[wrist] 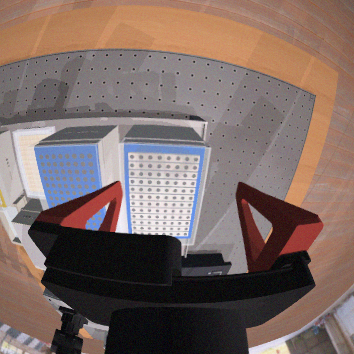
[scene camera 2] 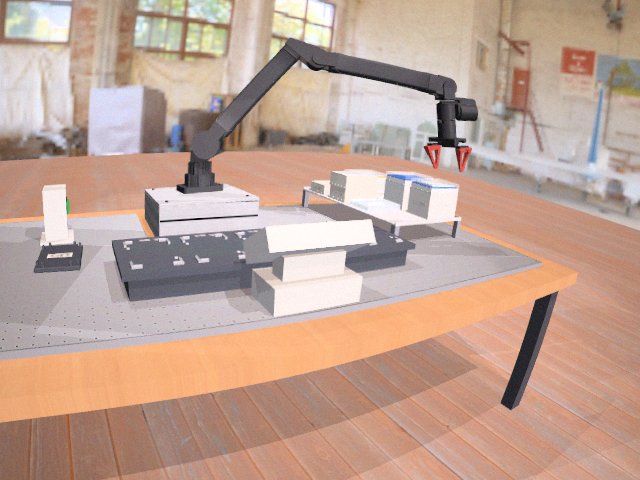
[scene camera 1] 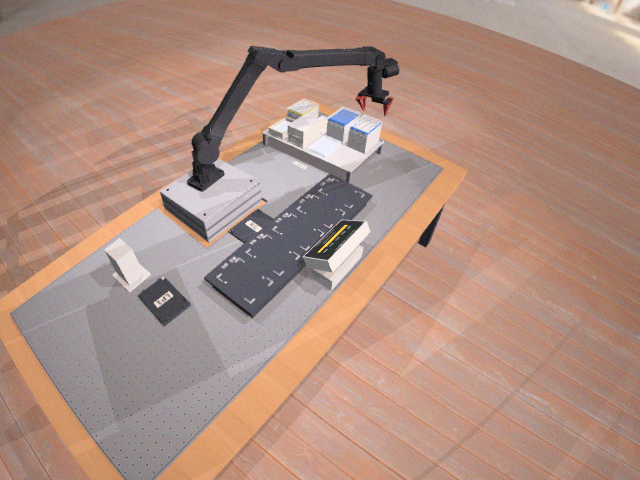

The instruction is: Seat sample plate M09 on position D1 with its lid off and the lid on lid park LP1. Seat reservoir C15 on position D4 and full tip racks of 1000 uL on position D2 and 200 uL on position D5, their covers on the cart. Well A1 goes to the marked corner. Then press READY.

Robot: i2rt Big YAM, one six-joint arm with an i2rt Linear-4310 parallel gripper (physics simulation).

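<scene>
My gripper (scene camera 1: 375, 111) (scene camera 2: 448, 169) (wrist: 178, 187) is open and empty, above the cart's right end. Between its fingers in the wrist view, lower down, stands a blue-rimmed rack (scene camera 1: 365, 135) (scene camera 2: 433, 200) (wrist: 162, 196) with a full-looking grid of tips. A solid blue-topped rack (scene camera 1: 342, 117) (scene camera 2: 399, 188) (wrist: 69, 165) stands beside it. A yellow-edged rack (scene camera 1: 302, 109), a cream box (scene camera 1: 303, 132) (scene camera 2: 353, 186), a small plate (scene camera 1: 278, 129) and a flat clear piece (scene camera 1: 322, 146) are on the cart (scene camera 1: 347, 166) (scene camera 2: 419, 222). Deck (scene camera 1: 249, 284) (scene camera 2: 155, 273) bears corner marks; lid park LP1 (scene camera 1: 163, 300) holds nothing. Codes are unreadable.
The display console (scene camera 1: 338, 242) (scene camera 2: 320, 235) rises at the deck's front edge. A cream post (scene camera 1: 124, 261) (scene camera 2: 55, 211) with a green button (scene camera 2: 67, 205) stands behind LP1. Another dark park plate (scene camera 1: 242, 232) lies between the arm's base block (scene camera 1: 211, 201) (scene camera 2: 206, 211) and the deck.
</scene>
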